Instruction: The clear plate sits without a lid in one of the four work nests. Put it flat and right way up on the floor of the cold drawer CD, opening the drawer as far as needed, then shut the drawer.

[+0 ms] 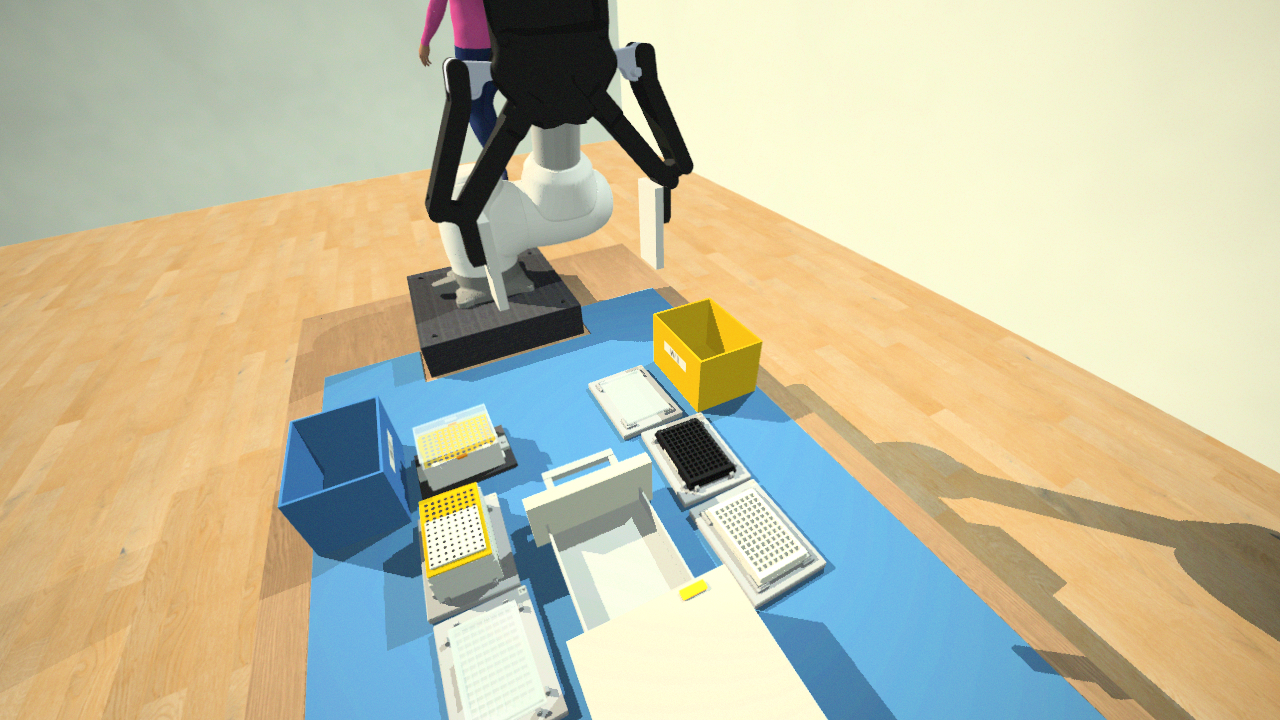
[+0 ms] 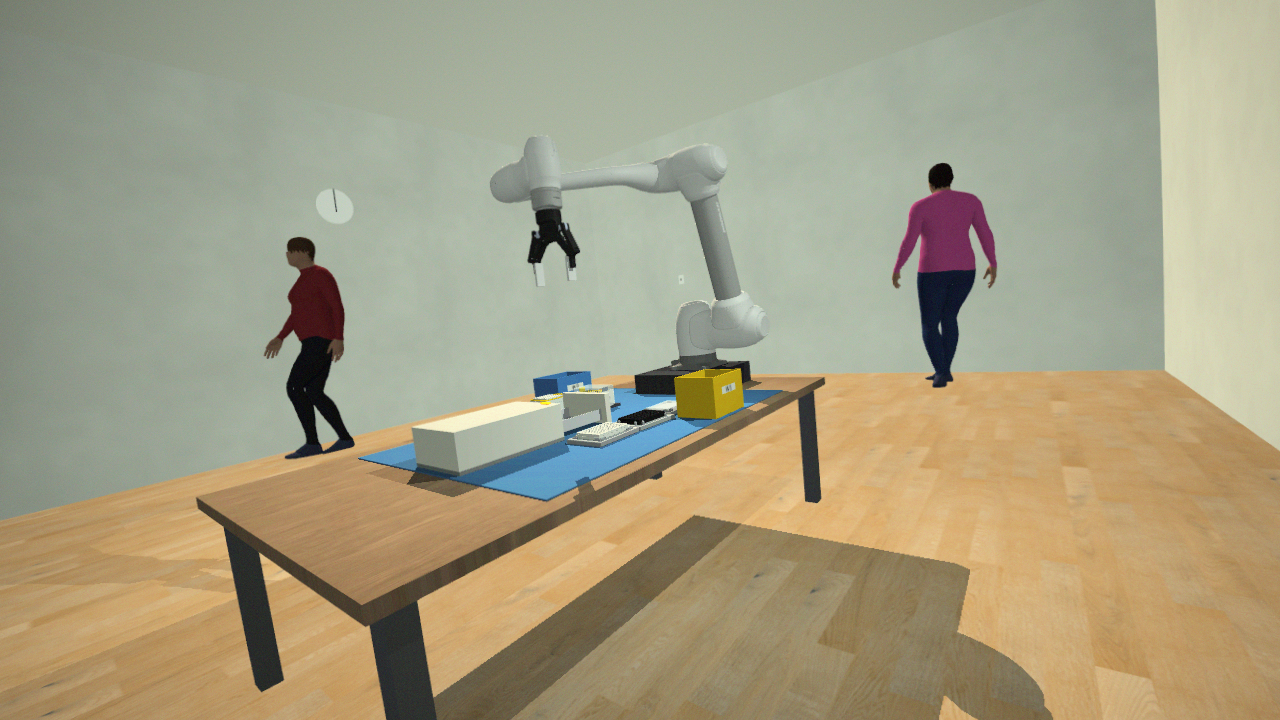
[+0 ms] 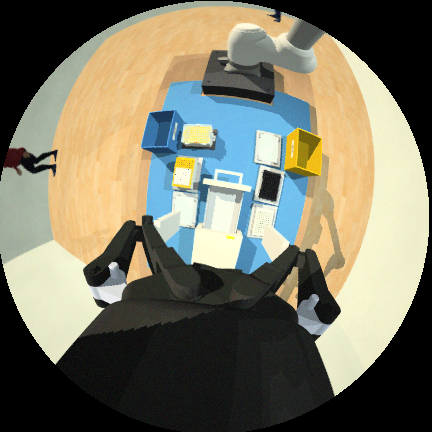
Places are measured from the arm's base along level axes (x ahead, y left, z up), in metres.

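Pixels of known places: gripper, between the fingertips: (image 1: 580, 280) (image 2: 556, 283) (image 3: 221, 226); arm's base, origin of its link: (image 2: 698, 366) (image 3: 242, 64).
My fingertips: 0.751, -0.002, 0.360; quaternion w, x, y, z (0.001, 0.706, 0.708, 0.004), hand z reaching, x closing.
Ahead of a thing's pixels: the offset from my fingertips to its top centre, as dx, dy, dz. "spot": to the spot under its first point.
The clear plate @(+0.073, -0.183, -0.411) (image 1: 496, 662) (image 3: 184, 210) sits without a lid in the light work nest on the left, beside the white drawer cabinet @(+0.285, -0.005, -0.331) (image 1: 698, 662) (image 2: 487, 436) (image 3: 215, 247). The drawer @(spot: -0.059, -0.012, -0.373) (image 1: 586, 501) (image 2: 588, 405) (image 3: 226, 185) stands pulled out, with its handle @(spot: -0.117, +0.003, -0.361) (image 1: 580, 463) (image 3: 228, 172) towards the robot base. Nothing shows on its visible floor; the CD label cannot be read. My gripper (image 1: 580, 284) (image 2: 555, 279) (image 3: 221, 226) is open and empty, pointing down, high above the table and apart from plate and drawer.
Right of the drawer are a nest with a white plate @(spot: +0.079, +0.192, -0.411) (image 1: 760, 534) (image 3: 262, 220), a nest with a black plate @(spot: -0.097, +0.193, -0.412) (image 1: 695, 450) (image 3: 270, 185) and a bare-looking nest @(spot: -0.264, +0.162, -0.417) (image 1: 635, 398). At left are two yellow tip racks @(spot: -0.244, -0.159, -0.360) (image 1: 456, 443) @(-0.097, -0.188, -0.360) (image 1: 456, 532) and a blue bin @(-0.281, -0.323, -0.317) (image 1: 344, 483). A yellow bin @(-0.282, +0.324, -0.317) (image 1: 729, 380) stands far right.
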